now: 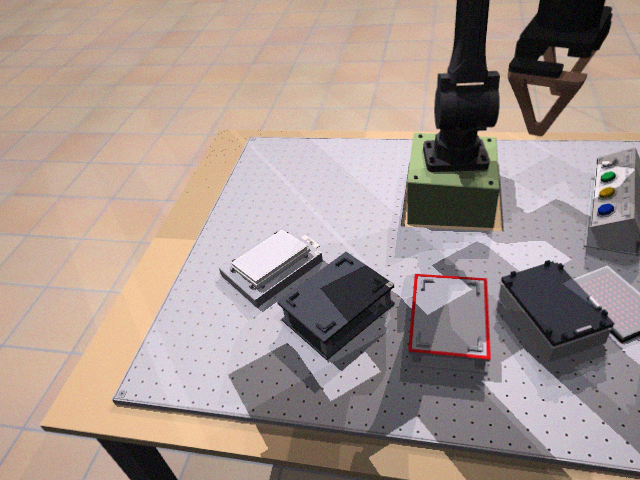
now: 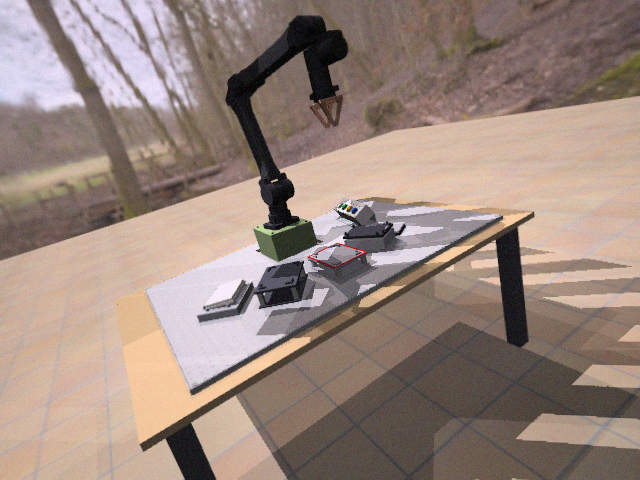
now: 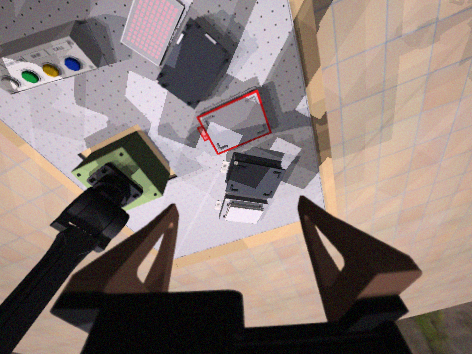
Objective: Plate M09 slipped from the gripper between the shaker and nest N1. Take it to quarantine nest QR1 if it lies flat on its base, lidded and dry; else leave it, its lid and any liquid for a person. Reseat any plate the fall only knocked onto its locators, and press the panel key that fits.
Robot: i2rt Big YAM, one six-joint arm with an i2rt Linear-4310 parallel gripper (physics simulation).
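Seen in the pictures: gripper, between the fingertips: (image 1: 547, 114) (image 2: 331, 127) (image 3: 237, 205); arm's base, origin of its link: (image 1: 454, 158) (image 2: 281, 224) (image 3: 117, 184).
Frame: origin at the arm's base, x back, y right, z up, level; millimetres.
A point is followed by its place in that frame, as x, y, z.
Note:
My gripper (image 1: 547, 111) @[-377, -21, 315] (image 2: 331, 124) @[-377, -21, 315] (image 3: 237, 205) @[-377, -21, 315] is open and empty, high above the table. A plate with pink wells (image 1: 615, 302) @[-329, -208, -77] (image 3: 154, 27) @[-325, -203, -77] lies close beside a dark-topped block with corner pegs (image 1: 555, 304) @[-358, -99, -39] (image 2: 369, 230) @[-358, -99, -39] (image 3: 195, 65) @[-356, -103, -39]. I cannot tell whether it lies fully flat, is lidded or is dry. The red-rimmed nest (image 1: 449, 355) @[-433, 74, -55] (image 2: 337, 266) @[-422, 123, -54] (image 3: 270, 122) holds no plate. A white-topped plate (image 1: 268, 258) @[-205, 374, -50] (image 2: 225, 294) @[-217, 384, -50] (image 3: 243, 212) @[-201, 355, -49] sits on a low grey nest (image 1: 258, 297) @[-282, 388, -71]; whether it is level on its locators is unclear.
A dark raised nest (image 1: 356, 294) @[-313, 211, -42] (image 2: 281, 279) @[-337, 262, -42] (image 3: 252, 175) @[-312, 221, -41] without a plate stands between the white-topped plate and the red-rimmed nest. A key panel (image 1: 615, 235) @[-197, -251, -55] (image 2: 366, 211) @[-201, -261, -38] with white, green, yellow and blue keys stands near the green arm base (image 1: 452, 204) @[-87, 15, -49] (image 2: 289, 242) @[-83, 42, -50] (image 3: 142, 155) @[-92, -13, -50]. Patchy shadows cover the board.

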